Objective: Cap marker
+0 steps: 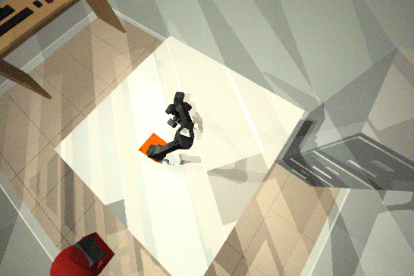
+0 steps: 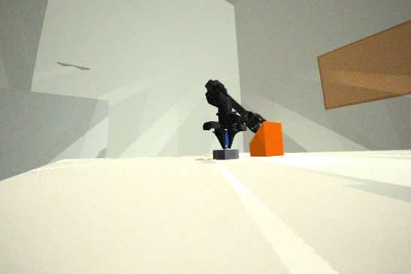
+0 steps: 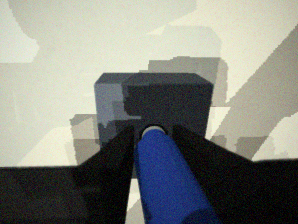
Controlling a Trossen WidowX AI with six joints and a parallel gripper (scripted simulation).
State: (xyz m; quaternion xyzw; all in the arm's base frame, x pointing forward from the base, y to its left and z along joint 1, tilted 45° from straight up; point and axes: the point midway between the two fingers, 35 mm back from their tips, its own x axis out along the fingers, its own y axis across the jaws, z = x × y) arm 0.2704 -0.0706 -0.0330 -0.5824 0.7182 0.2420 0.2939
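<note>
My gripper tip is 1 cm to the left of the holder block and 2 cm above it. Also, from my gripper tip: blue cap (1 cm to the right, 4 cm above).
</note>
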